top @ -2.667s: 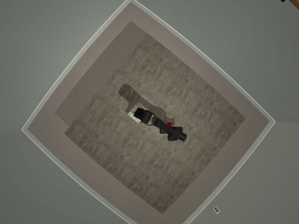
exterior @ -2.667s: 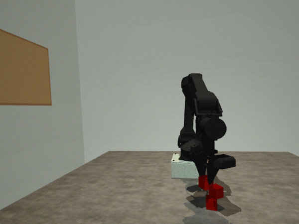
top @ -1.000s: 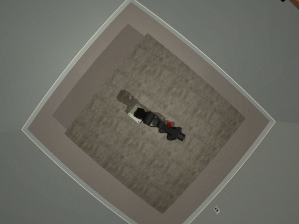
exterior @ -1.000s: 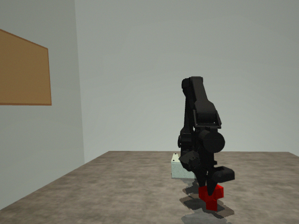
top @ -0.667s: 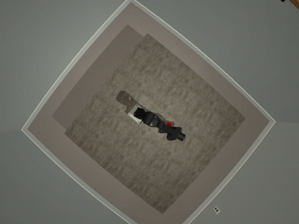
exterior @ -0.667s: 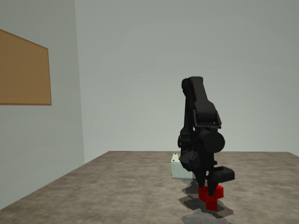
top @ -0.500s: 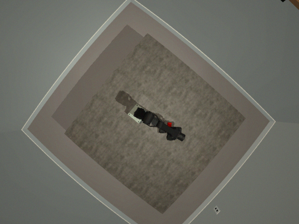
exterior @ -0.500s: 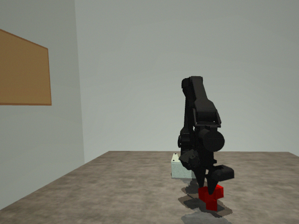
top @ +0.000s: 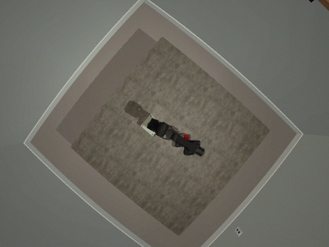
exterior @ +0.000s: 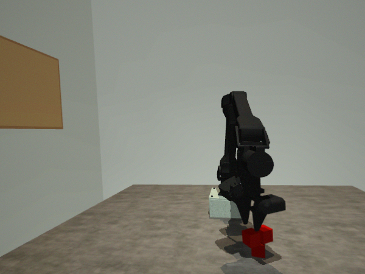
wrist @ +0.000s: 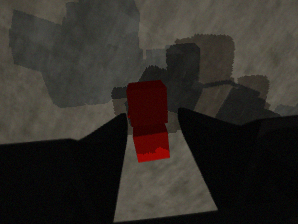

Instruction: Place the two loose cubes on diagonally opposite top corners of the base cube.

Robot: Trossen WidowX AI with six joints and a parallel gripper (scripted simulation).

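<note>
Right now the red cube is 30 mm below my gripper tip.
</note>
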